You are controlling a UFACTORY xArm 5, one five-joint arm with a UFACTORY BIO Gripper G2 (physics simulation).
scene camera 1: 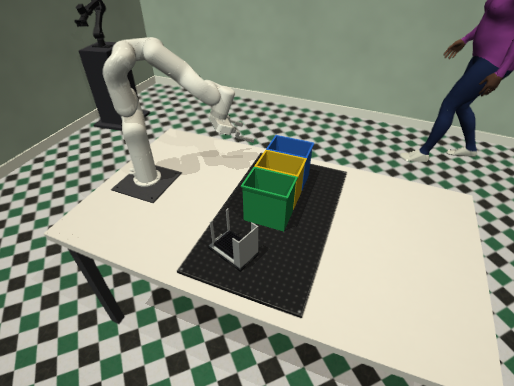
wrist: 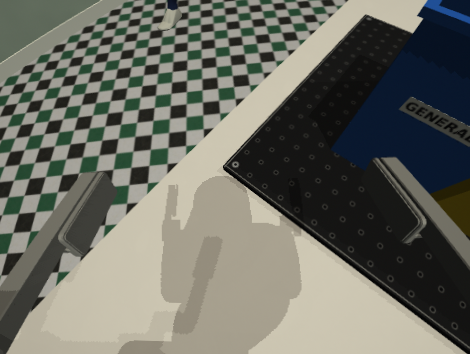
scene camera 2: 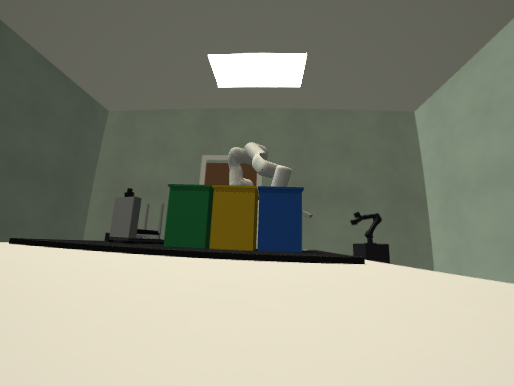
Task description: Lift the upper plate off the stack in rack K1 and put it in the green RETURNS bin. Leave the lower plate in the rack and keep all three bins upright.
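Where they show: hand, tool point: (scene camera 1: pixel 243 131) (wrist: pixel 238 204); arm's base, link origin: (scene camera 1: pixel 147 178).
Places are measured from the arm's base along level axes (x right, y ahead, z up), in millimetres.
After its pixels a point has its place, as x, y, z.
Rack K1 (scene camera 1: pixel 246 247) @(362, 597, 103) (scene camera 2: pixel 125 218) @(332, 611, 84), with grey panels and thin posts, stands upright near the mat's near-left end in scene camera 1. Something dark and flat (scene camera 1: pixel 227 241) @(309, 509, 48) (scene camera 2: pixel 148 232) @(278, 545, 45) lies low inside it; the separate plates cannot be told apart. The green bin (scene camera 1: pixel 265 207) @(163, 613, 108) (scene camera 2: pixel 189 217) @(104, 699, 90), yellow bin (scene camera 1: pixel 298 190) @(-14, 712, 69) (scene camera 2: pixel 233 218) @(-22, 713, 92) (wrist: pixel 456 207) @(-84, 549, 37) and blue bin (scene camera 1: pixel 292 146) @(-219, 645, 148) (scene camera 2: pixel 280 220) @(-152, 728, 91) (wrist: pixel 380 130) @(-201, 563, 78) stand upright in a row. My gripper (scene camera 1: pixel 242 131) @(-271, 399, 158) (wrist: pixel 242 200) @(-271, 399, 158) is wide open and empty, above the table beside the blue bin, far from the rack. In scene camera 2 it is mostly hidden behind the blue bin.
The bins and rack stand on a black perforated mat (scene camera 1: pixel 285 270) @(349, 731, 6) (scene camera 2: pixel 75 243) @(320, 838, 6) (wrist: pixel 300 175) @(-249, 509, 6) on the cream table (scene camera 1: pixel 400 240) @(91, 1138, -7). The green bin is nearest the rack. The arm's base plate (scene camera 1: pixel 162 188) @(49, 104, 0) is at the table's left. A person (scene camera 1: pixel 462 95) stands beyond the table.
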